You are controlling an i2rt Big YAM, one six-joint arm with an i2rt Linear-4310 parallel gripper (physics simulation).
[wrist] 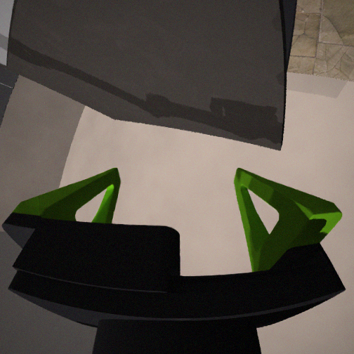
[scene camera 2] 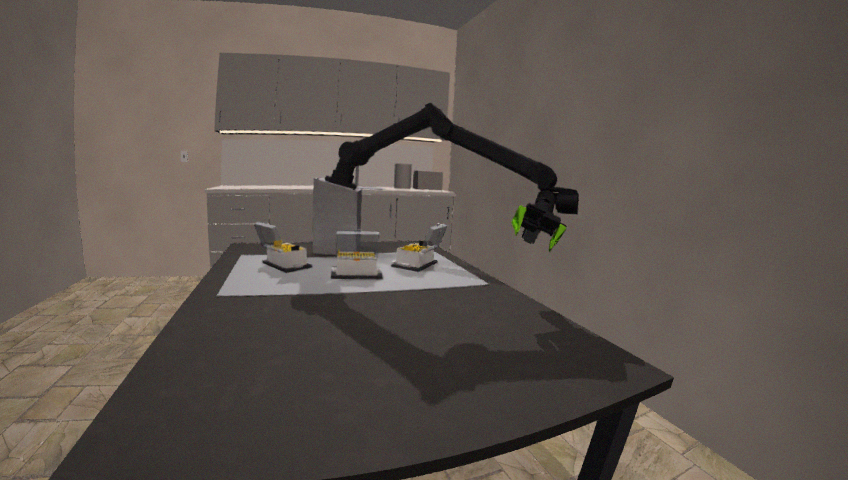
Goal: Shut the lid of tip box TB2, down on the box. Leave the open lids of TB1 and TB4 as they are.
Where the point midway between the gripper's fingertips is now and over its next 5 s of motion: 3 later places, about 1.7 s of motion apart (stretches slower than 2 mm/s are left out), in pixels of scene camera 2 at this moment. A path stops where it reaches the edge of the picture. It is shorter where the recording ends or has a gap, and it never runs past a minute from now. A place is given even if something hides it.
My gripper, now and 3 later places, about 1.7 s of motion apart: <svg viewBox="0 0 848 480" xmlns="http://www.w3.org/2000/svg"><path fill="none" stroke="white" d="M533 242L527 262L517 270L500 236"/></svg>
